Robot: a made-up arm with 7 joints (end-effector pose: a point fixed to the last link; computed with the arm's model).
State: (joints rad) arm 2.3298 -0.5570 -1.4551 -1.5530 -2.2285 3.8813 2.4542
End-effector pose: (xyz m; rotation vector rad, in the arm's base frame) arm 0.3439 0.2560 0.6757 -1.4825 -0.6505 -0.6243
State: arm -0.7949 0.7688 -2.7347 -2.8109 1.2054 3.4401 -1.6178
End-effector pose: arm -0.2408 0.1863 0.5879 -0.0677 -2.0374 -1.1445
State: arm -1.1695 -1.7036 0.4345 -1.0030 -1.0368 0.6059 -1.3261
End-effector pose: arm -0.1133 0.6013 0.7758 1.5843 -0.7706 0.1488
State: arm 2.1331 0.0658 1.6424 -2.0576 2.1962 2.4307 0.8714
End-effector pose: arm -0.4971 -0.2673 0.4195 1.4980 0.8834 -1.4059
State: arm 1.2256 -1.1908 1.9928 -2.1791 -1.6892 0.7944 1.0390
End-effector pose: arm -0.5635 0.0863 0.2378 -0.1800 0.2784 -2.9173
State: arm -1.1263 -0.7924 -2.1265 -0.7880 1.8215 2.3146 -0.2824
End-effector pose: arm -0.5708 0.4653 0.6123 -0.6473 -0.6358 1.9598
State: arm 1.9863 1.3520 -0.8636 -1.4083 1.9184 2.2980 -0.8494
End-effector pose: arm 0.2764 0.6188 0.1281 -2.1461 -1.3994 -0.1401
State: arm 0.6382 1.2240 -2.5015 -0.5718 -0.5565 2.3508 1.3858
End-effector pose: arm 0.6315 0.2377 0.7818 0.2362 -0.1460 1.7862
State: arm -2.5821 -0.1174 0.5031 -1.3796 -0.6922 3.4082 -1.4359
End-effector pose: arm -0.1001 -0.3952 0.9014 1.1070 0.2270 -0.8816
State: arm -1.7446 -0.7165 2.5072 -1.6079 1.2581 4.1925 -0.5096
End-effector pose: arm 0.3686 0.3992 0.4289 -1.8975 0.1886 -2.4368
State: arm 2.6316 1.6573 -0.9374 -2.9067 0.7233 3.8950 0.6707
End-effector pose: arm 0.1787 0.2557 0.2114 1.6595 1.1715 2.0375
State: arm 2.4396 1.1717 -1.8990 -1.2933 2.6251 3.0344 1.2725
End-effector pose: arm 0.1279 0.5145 0.7075 -0.8906 0.8139 0.5190
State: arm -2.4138 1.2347 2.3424 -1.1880 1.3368 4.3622 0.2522
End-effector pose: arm -0.0803 -0.4442 0.7142 1.3091 1.5648 -0.8831
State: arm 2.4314 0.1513 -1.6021 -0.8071 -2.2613 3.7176 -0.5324
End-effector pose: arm 0.1186 0.3575 0.8493 -0.8791 1.0683 1.0917
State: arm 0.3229 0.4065 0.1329 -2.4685 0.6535 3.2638 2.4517
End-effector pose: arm 0.4697 0.1501 0.2246 -0.6354 2.7039 0.0739
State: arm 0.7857 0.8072 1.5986 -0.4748 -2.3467 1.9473 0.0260
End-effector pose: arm 0.1416 0.5729 0.9039 1.7610 1.1526 1.9520
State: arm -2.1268 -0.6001 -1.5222 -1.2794 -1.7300 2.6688 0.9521
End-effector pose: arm -0.3744 0.4036 0.8128 -0.7834 -1.4078 -0.9393
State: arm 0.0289 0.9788 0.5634 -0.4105 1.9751 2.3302 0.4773
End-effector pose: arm 0.7483 0.0980 0.5479 -0.5557 0.5713 0.3544
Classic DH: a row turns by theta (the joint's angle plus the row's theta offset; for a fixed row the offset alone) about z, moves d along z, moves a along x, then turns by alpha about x. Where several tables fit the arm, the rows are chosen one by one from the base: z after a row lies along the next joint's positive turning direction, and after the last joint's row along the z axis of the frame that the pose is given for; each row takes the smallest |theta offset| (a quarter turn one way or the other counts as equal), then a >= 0, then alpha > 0; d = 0 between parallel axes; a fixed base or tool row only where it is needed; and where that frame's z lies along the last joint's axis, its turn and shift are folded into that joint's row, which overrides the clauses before.
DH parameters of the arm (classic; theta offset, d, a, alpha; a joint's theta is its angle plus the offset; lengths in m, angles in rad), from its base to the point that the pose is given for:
joint 1: 0 0.3638 0 -1.5708
joint 2: 0 0 0 1.5708
joint 3: 0 0.2552 0.1188 1.5708
joint 4: 0 0 -0.0862 -1.5708
joint 5: 0 0.4013 0 1.5708
joint 6: 0 0 0.1226 1.5708
joint 7: 0 0 0 0

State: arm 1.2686 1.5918 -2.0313 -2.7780 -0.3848 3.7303 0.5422
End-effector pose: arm 0.3669 -0.1028 0.5098 1.4577 0.1083 0.9101
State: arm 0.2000 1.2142 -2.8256 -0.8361 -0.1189 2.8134 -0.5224
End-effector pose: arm 0.5652 0.0027 0.8811 0.2138 0.1490 -0.3137
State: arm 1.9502 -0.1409 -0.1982 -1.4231 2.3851 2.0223 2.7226
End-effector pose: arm -0.0534 0.5597 0.8214 0.6287 -0.5485 -1.9895
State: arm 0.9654 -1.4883 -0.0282 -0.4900 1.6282 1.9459 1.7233
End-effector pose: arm -0.3680 -0.6248 0.7108 -0.6447 -1.2426 0.3670
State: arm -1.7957 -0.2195 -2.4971 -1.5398 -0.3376 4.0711 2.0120
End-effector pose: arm -0.1733 0.4525 0.7043 -0.8051 -0.2037 0.7678
